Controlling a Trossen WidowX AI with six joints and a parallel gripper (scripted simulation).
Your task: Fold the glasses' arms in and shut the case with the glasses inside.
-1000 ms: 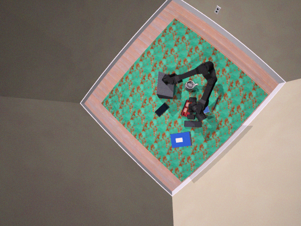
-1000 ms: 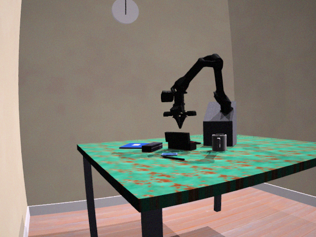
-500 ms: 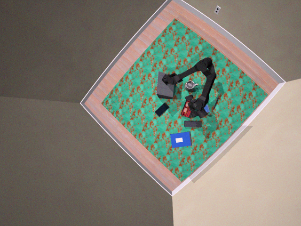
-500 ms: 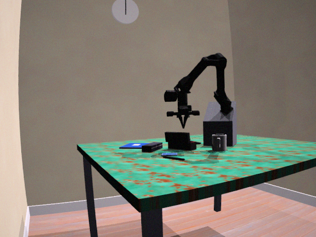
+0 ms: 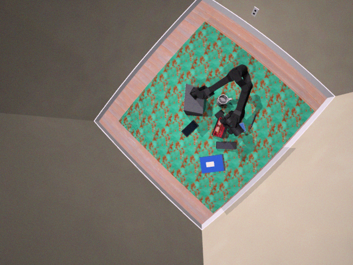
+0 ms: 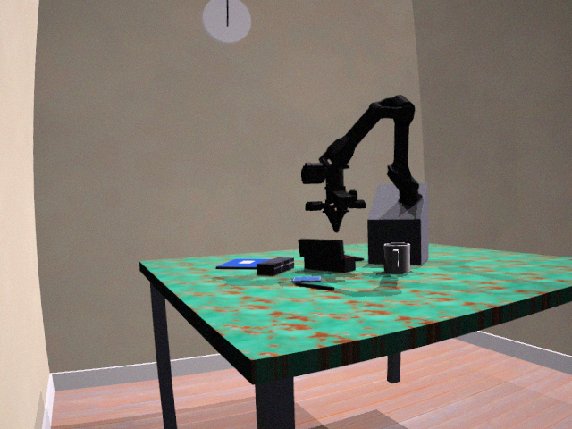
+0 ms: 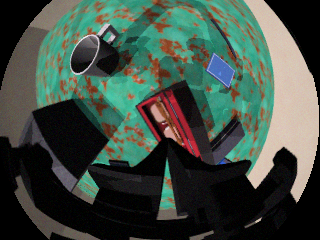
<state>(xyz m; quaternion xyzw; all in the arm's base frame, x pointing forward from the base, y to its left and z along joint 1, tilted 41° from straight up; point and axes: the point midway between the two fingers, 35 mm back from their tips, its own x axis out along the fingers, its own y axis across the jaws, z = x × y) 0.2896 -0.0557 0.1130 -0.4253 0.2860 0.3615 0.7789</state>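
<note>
Now: the glasses case lid 80 mm below my hand, 50 mm ahead of it and 20 mm to the right of it. From my hand the other things lie so: black glasses case 110 mm below, 30 mm to the right, 30 mm ahead; then glasses 130 mm below, 20 mm to the right, 10 mm ahead; then grey mug 160 mm to the left, 120 mm below, 120 mm behind.
</note>
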